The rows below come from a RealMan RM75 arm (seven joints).
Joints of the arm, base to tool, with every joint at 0 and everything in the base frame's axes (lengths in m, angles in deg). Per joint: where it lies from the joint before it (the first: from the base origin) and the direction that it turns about. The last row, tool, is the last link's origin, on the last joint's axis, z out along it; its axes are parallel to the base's.
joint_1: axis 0 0 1 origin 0 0 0.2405
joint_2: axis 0 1 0 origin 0 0 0
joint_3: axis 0 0 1 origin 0 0 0.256
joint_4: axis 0 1 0 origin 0 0 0
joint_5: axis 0 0 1 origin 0 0 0.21
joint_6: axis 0 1 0 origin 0 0 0
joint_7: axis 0 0 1 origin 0 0 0.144
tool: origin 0 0 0
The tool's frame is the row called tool.
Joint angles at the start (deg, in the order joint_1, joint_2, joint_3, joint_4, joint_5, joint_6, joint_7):
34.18 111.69 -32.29 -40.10 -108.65 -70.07 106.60
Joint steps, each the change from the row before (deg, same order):
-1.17 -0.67 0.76 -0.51 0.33 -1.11 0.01
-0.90 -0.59 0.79 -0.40 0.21 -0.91 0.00
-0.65 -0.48 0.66 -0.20 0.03 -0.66 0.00
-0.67 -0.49 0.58 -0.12 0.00 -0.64 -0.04
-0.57 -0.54 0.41 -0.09 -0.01 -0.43 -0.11
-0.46 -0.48 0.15 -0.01 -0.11 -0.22 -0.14
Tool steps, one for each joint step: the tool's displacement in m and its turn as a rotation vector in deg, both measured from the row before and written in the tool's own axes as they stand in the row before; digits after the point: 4 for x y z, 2 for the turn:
-0.0004 -0.0058 -0.0114 0.57 -0.54 0.22
-0.0010 -0.0049 -0.0096 0.53 -0.53 0.14
-0.0006 -0.0040 -0.0073 0.47 -0.31 0.12
0.0000 -0.0039 -0.0073 0.47 -0.18 0.11
-0.0006 -0.0039 -0.0065 0.55 -0.11 -0.11
-0.0001 -0.0034 -0.0050 0.53 0.14 -0.22

